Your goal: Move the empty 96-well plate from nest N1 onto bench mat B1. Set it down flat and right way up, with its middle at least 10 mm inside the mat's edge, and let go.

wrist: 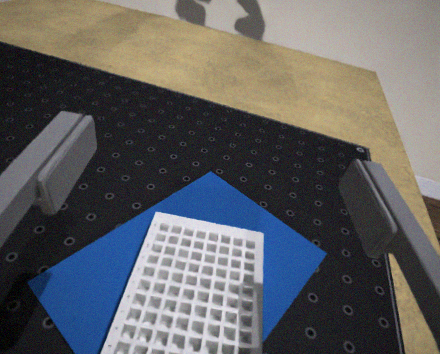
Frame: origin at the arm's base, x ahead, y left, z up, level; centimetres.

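Seen in the pictures: hand, its tool point: (223,183).
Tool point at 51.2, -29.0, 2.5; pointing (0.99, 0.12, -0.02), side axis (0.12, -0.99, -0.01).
Observation:
A point is followed by its place in that frame, as x, y, z.
The white 96-well plate (192,281) {52.0, -28.5, -7.1} lies flat and right way up on the blue bench mat (292,245) {57.2, -35.5, -7.7}, turned at an angle to the mat's edges. Its near end is cut off by the bottom of the wrist view, so its position over the mat's near side cannot be seen. My gripper (218,186) {51.2, -29.0, 2.5} is open, with its two fingers wide apart and nothing between them. The fingers stand clear of the plate, higher in the view and out to its left and right. Nest N1 does not show in the wrist view.
A black board with rows of small holes (155,127) {69.7, -20.2, -7.9} lies around and under the mat. Its far edge and right edge show. Beyond them is a tan table top (220,65) {96.7, -23.9, -9.2}, and behind that a pale surface with a dark shadow at the top.

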